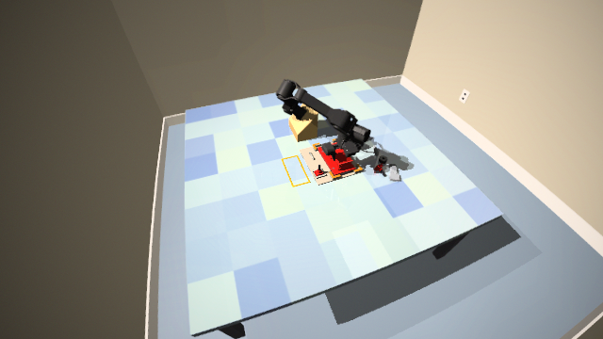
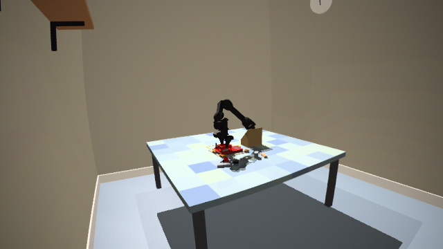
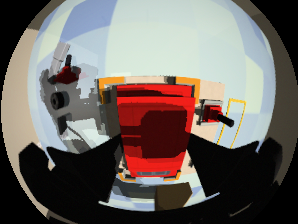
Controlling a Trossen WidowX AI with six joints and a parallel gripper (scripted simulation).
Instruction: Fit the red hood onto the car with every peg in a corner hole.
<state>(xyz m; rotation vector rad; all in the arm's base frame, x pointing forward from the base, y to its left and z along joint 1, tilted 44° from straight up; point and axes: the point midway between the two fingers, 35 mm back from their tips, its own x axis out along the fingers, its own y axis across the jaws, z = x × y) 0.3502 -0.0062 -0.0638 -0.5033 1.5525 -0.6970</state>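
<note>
My gripper tip is now 30 mm above the dark engine block. Also, from my gripper tip: orange-cornered jig (50 mm behind, 40 mm below, 10 mm to the right); red hood (10 mm above).
</note>
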